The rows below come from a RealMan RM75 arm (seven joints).
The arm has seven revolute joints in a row. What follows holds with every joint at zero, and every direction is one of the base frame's. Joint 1 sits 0.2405 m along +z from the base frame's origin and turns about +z. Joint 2 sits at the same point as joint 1 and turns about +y. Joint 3 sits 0.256 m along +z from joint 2 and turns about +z. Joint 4 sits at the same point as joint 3 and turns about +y. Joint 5 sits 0.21 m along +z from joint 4 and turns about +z. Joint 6 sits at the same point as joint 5 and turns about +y. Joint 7 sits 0.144 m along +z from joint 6 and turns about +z. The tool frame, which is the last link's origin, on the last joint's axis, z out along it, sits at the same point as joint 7; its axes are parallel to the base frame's.
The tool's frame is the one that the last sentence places.
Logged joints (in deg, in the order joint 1, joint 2, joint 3, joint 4, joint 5, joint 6, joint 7), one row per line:
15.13, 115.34, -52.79, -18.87, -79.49, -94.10, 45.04
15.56, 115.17, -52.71, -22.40, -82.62, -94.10, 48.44
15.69, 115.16, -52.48, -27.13, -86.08, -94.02, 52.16
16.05, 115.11, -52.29, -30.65, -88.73, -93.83, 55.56
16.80, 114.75, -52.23, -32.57, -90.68, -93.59, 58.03
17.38, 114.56, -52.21, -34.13, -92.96, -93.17, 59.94
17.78, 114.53, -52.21, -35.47, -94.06, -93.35, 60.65
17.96, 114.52, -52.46, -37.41, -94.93, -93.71, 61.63
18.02, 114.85, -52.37, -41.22, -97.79, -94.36, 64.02
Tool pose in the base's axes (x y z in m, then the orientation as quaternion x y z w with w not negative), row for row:
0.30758, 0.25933, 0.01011, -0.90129, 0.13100, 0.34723, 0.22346
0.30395, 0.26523, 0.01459, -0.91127, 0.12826, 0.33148, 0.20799
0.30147, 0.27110, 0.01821, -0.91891, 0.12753, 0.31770, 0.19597
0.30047, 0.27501, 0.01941, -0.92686, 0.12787, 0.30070, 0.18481
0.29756, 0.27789, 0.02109, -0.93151, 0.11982, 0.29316, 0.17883
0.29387, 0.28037, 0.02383, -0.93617, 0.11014, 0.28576, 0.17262
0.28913, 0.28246, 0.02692, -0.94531, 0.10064, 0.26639, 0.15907
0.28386, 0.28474, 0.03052, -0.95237, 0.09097, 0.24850, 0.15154
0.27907, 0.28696, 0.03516, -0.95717, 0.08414, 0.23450, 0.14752
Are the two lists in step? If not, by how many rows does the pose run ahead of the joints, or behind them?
The pose runs 2 rows ahead of the joints: the pose in row i belongs to the joints in row i + 2.
